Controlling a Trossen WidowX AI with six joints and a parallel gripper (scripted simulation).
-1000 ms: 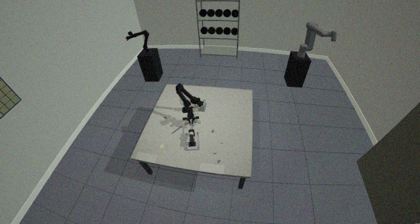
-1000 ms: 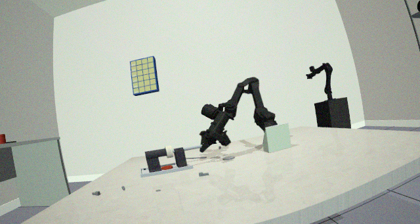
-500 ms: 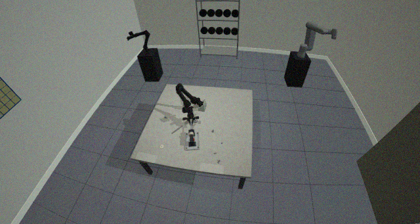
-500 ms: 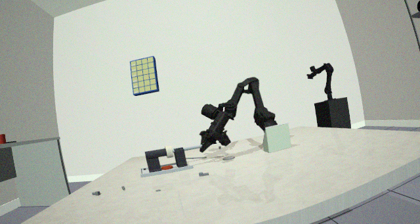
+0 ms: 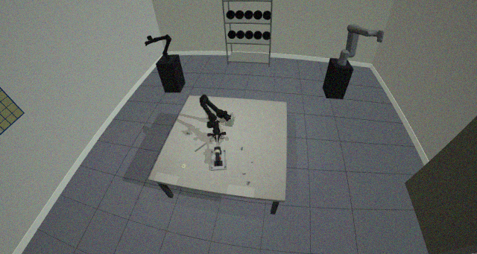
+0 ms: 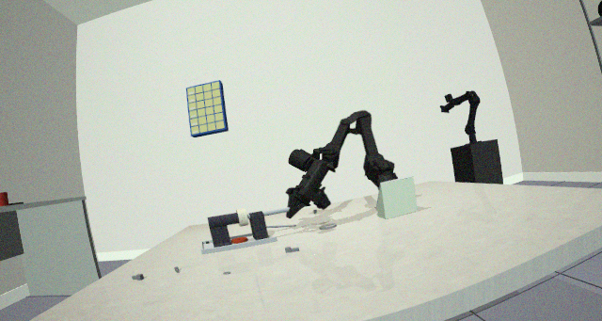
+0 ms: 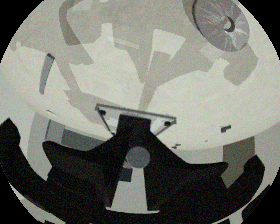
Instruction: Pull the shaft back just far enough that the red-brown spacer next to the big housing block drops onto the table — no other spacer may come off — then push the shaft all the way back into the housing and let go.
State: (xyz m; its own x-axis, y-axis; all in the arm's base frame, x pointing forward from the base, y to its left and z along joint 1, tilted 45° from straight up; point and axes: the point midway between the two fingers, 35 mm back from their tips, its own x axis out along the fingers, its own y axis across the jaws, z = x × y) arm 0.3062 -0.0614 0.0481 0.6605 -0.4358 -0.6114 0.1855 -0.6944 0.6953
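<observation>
My gripper tip is 60 mm short of the thin grey shaft, 10 mm to the right of it and 30 mm below it. Round my gripper tip: red-brown spacer 160 mm ahead, 30 mm to the left, 40 mm below.
</observation>
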